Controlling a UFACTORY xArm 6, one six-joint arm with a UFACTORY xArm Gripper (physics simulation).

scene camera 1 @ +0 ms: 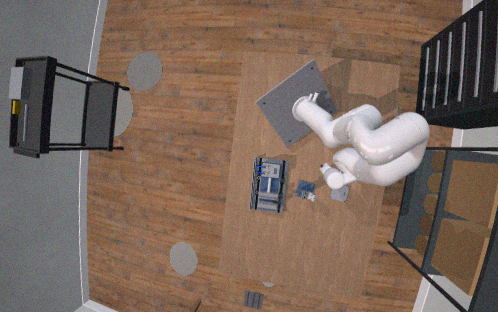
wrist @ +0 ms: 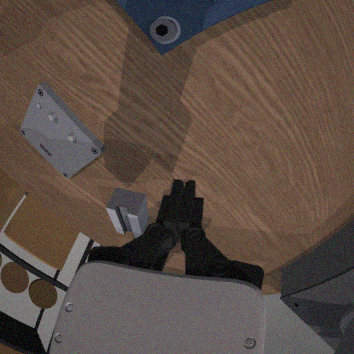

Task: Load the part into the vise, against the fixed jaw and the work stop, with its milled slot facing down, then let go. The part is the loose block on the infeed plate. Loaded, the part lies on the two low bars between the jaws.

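Pixels of known places: gripper, fingertip midpoint: [wrist: 185, 192]; arm's base at its link origin: [scene camera 1: 304, 108].
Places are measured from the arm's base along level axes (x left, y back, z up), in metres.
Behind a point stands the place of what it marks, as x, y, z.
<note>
The part, a grey block [wrist: 127, 207] @(0.328, -0.215, -0.126) with a milled slot, stands beside the infeed plate; its slot shows on a side face toward the bottom of the wrist view. The part does not show in the scene view. The grey infeed plate [scene camera 1: 339, 194] @(0.377, -0.323, -0.141) [wrist: 60, 132] @(0.354, -0.315, -0.141) has several small pins and corner screws. My gripper [scene camera 1: 322, 166] @(0.254, -0.231, -0.123) [wrist: 185, 192] @(0.254, -0.231, -0.123) is shut and empty, with the block to the left of its fingers in the wrist view. The blue and grey vise [scene camera 1: 269, 194] @(0.020, -0.468, -0.054) stands left of the infeed plate in the scene view, its jaws too small to read.
A small blue fixture [scene camera 1: 305, 189] @(0.184, -0.369, -0.088) stands between vise and infeed plate. A blue base corner with a bolt [wrist: 165, 30] @(0.220, -0.340, -0.131) shows at the top of the wrist view. The arm's large grey mounting plate [scene camera 1: 282, 105] @(-0.099, -0.036, 0.053) lies behind. A dark cabinet [scene camera 1: 457, 75] stands at the right.
</note>
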